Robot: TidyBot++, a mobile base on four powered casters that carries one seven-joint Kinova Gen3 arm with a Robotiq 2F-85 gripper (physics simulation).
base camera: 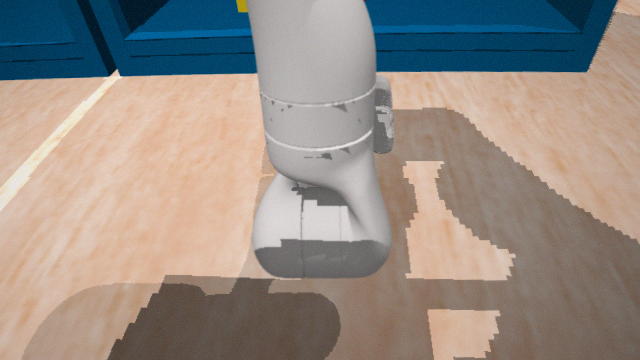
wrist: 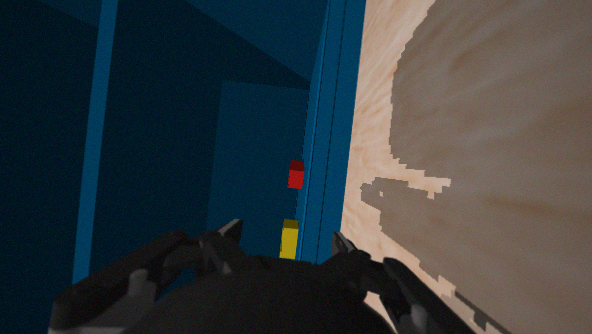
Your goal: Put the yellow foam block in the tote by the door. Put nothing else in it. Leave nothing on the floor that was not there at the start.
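Frame: origin at the arm's base, x left, y back, z up, level; centimetres.
Seen in the pictures: gripper, fingertip midpoint: (wrist: 286, 235).
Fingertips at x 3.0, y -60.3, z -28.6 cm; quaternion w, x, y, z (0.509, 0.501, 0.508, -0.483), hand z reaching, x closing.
Note:
Pixels of each thing's middle, then the offset from my fingertips to it.
- yellow foam block, body centre: (wrist: 289, 237) dx +14.5, dy -33.3, dz -1.2 cm
- red block, body centre: (wrist: 296, 173) dx -5.1, dy -37.1, dz -1.2 cm
The yellow foam block (base camera: 242, 6) (wrist: 288, 241) lies on the bottom shelf of a blue shelf unit, near its front edge. In the base view a small part of it shows at the top, left of the arm. My gripper (wrist: 286, 235) is open and empty. In the wrist view, which is rolled sideways, the block appears between the two fingertips but beyond them, with its lower end close to the dark gripper body. The arm hides the gripper in the base view. The tote does not show in either view.
A red block (wrist: 296, 175) lies on the same shelf beside the yellow one. The blue shelf unit (base camera: 190, 64) (wrist: 334, 125) has a raised front lip and a divider board above. A pale line (base camera: 60, 131) runs along the wooden floor at the left. The arm's shadow falls on the floor.

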